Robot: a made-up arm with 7 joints. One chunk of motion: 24 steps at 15 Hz.
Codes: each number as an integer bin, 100 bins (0 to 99) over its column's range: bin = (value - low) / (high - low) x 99, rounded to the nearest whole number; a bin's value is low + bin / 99 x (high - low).
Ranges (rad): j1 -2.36..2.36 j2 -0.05..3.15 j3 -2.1..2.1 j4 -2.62..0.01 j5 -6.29..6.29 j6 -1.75..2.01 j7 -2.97..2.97
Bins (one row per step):
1: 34 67 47 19 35 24 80
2: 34 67 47 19 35 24 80
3: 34 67 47 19 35 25 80
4: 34 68 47 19 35 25 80
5: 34 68 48 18 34 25 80
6: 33 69 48 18 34 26 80
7: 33 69 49 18 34 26 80
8: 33 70 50 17 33 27 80
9: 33 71 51 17 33 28 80
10: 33 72 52 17 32 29 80
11: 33 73 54 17 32 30 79
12: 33 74 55 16 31 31 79
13: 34 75 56 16 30 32 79
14: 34 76 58 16 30 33 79
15: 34 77 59 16 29 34 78
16: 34 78 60 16 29 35 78
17: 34 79 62 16 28 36 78
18: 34 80 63 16 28 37 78
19: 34 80 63 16 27 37 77
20: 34 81 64 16 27 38 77
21: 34 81 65 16 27 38 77
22: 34 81 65 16 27 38 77
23: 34 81 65 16 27 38 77
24: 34 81 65 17 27 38 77
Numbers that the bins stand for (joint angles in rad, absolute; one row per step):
1: -0.7390 2.1157 -0.1061 -2.1153 -1.8425 -0.8385 1.8300
2: -0.7390 2.1157 -0.1061 -2.1153 -1.8425 -0.8385 1.8300
3: -0.7390 2.1157 -0.1061 -2.1153 -1.8425 -0.8005 1.8300
4: -0.7390 2.1480 -0.1061 -2.1153 -1.8425 -0.8005 1.8300
5: -0.7390 2.1480 -0.0636 -2.1418 -1.9696 -0.8005 1.8300
6: -0.7867 2.1803 -0.0636 -2.1418 -1.9696 -0.7625 1.8300
7: -0.7867 2.1803 -0.0212 -2.1418 -1.9696 -0.7625 1.8300
8: -0.7867 2.2126 0.0212 -2.1684 -2.0967 -0.7245 1.8300
9: -0.7867 2.2449 0.0636 -2.1684 -2.0967 -0.6866 1.8300
10: -0.7867 2.2773 0.1061 -2.1684 -2.2237 -0.6486 1.8300
11: -0.7867 2.3096 0.1909 -2.1684 -2.2237 -0.6106 1.7700
12: -0.7867 2.3419 0.2333 -2.1949 -2.3508 -0.5726 1.7700
13: -0.7390 2.3742 0.2758 -2.1949 -2.4779 -0.5346 1.7700
14: -0.7390 2.4066 0.3606 -2.1949 -2.4779 -0.4967 1.7700
15: -0.7390 2.4389 0.4030 -2.1949 -2.6049 -0.4587 1.7100
16: -0.7390 2.4712 0.4455 -2.1949 -2.6049 -0.4207 1.7100
17: -0.7390 2.5035 0.5303 -2.1949 -2.7320 -0.3827 1.7100
18: -0.7390 2.5359 0.5727 -2.1949 -2.7320 -0.3447 1.7100
19: -0.7390 2.5359 0.5727 -2.1949 -2.8591 -0.3447 1.6500
20: -0.7390 2.5682 0.6152 -2.1949 -2.8591 -0.3068 1.6500
21: -0.7390 2.5682 0.6576 -2.1949 -2.8591 -0.3068 1.6500
22: -0.7390 2.5682 0.6576 -2.1949 -2.8591 -0.3068 1.6500
23: -0.7390 2.5682 0.6576 -2.1949 -2.8591 -0.3068 1.6500
24: -0.7390 2.5682 0.6576 -2.1684 -2.8591 -0.3068 1.6500

